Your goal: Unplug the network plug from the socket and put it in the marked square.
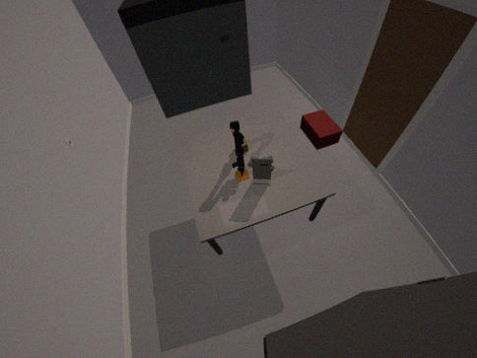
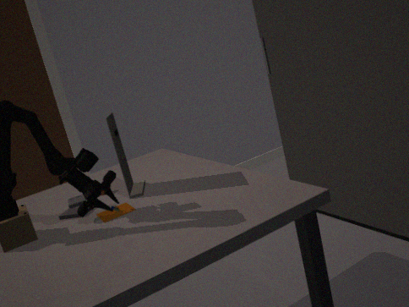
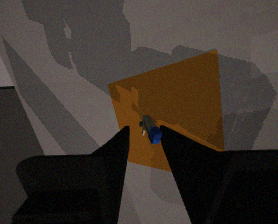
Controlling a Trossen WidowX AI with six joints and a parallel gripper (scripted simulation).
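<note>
Now: the network plug right at my gripper tip. Round my gripper tip: orange marked square: 10 mm behind, 20 mm below; then grey upright panel: 120 mm ahead, 180 mm to the left, 130 mm above.
</note>
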